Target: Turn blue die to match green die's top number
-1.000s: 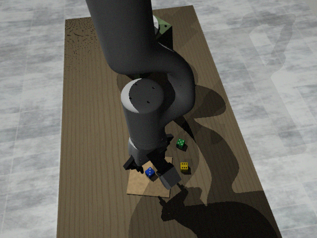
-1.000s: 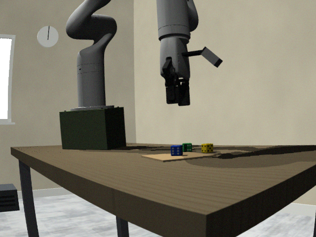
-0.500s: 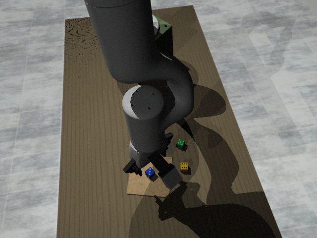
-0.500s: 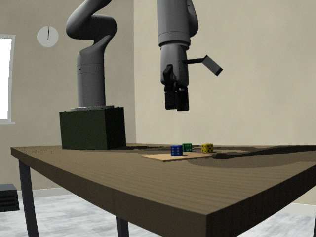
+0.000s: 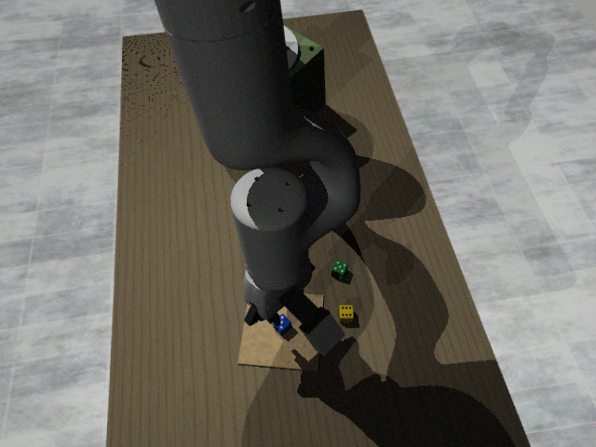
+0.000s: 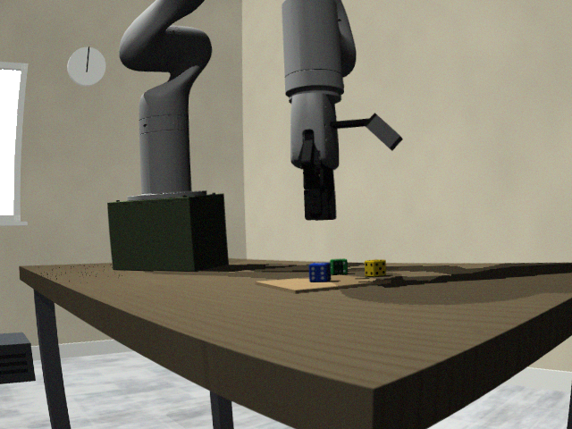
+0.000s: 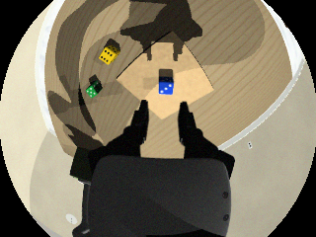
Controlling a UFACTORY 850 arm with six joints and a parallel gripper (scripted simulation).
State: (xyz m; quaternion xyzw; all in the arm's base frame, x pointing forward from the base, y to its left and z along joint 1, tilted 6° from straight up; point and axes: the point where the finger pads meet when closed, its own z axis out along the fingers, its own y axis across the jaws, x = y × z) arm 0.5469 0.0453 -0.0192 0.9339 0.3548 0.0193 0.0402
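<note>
Right now the blue die is 90 mm below my hand. From my hand the other things lie so: tan mat: 110 mm below; then yellow die: 20 mm behind, 110 mm to the left, 100 mm below; then green die: 110 mm behind, 110 mm to the left, 100 mm below.
</note>
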